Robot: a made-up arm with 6 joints.
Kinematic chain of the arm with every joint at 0, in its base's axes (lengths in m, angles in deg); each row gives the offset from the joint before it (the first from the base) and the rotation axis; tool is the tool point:
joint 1: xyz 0 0 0.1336 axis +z
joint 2: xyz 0 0.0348 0 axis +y
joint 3: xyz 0 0 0.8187 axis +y
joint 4: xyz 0 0 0.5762 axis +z
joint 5: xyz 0 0 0 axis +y
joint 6: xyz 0 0 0.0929 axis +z
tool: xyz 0 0 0
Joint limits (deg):
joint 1: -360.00..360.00
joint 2: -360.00..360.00
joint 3: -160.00..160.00
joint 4: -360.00..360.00
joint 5: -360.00..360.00
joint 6: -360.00..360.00
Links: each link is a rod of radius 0.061 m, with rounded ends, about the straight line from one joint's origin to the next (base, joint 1, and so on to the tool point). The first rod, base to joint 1, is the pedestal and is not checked.
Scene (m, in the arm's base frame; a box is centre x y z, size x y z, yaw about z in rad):
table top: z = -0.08
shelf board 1: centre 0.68 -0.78 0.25 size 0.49 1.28 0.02 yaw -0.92
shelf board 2: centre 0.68 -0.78 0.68 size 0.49 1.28 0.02 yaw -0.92
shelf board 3: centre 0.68 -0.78 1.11 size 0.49 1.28 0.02 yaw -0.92
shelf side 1: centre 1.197 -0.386 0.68 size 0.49 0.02 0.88 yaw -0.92
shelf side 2: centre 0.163 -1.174 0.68 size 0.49 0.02 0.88 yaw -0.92
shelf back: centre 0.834 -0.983 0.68 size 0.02 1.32 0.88 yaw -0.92
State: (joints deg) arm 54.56 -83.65 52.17 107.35 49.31 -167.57
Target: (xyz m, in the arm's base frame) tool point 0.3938 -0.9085 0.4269
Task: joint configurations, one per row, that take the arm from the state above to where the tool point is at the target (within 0.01 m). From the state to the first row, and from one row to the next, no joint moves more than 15 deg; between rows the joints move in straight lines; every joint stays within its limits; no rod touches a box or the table.
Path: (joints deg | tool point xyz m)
1: 41.00 -73.68 59.36 107.02 47.70 -167.57 | -0.7929 -0.5561 0.9776
2: 27.44 -63.71 66.54 106.69 46.08 -167.57 | -0.6860 -0.2447 1.1370
3: 13.88 -53.74 73.73 106.36 44.47 -167.57 | -0.4677 -0.0154 1.2279
4: 0.32 -43.77 80.91 106.03 42.86 -167.57 | -0.1918 0.0945 1.2489
5: -13.25 -33.81 88.10 105.69 41.24 -167.57 | 0.0793 0.0777 1.2044
6: -26.81 -23.84 95.28 105.36 39.63 -167.57 | 0.2897 -0.0434 1.1035
7: -40.37 -13.87 102.47 105.03 38.02 -167.57 | 0.4031 -0.2245 0.9591
8: -53.93 -3.90 109.66 104.70 36.40 -167.57 | 0.4096 -0.4126 0.7871
9: -67.49 6.07 116.84 104.37 34.79 -167.57 | 0.3252 -0.5596 0.6042
10: -81.05 16.04 124.03 104.04 33.18 -167.57 | 0.1851 -0.6343 0.4269
11: -77.85 22.04 113.78 104.73 33.37 -167.57 | 0.2449 -0.7371 0.4327
12: -74.65 28.05 103.54 105.42 33.57 -167.57 | 0.3150 -0.8291 0.4325
13: -71.46 34.05 93.30 106.11 33.77 -167.57 | 0.3937 -0.9085 0.4269

